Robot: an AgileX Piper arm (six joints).
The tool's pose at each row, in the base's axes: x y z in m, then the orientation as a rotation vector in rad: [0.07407, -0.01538, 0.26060, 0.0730, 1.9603, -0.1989]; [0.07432, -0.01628, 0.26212, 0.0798, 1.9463, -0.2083]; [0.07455, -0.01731, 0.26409, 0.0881, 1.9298, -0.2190]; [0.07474, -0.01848, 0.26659, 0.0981, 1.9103, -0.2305]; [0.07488, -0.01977, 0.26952, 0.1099, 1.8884, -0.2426]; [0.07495, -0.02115, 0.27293, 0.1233, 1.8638, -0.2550]
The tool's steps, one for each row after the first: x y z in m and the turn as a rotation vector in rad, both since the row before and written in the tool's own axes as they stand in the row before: [-0.00146, -0.00101, -0.00019, 0.0105, -0.0130, 0.0014]; [-0.00187, -0.00119, -0.00032, 0.0124, -0.0153, 0.0021]; [-0.00235, -0.00139, -0.00047, 0.0140, -0.0180, 0.0031]; [-0.00274, -0.00156, -0.00057, 0.0155, -0.0201, 0.0043]; [-0.00318, -0.00172, -0.00068, 0.0168, -0.0224, 0.0055]
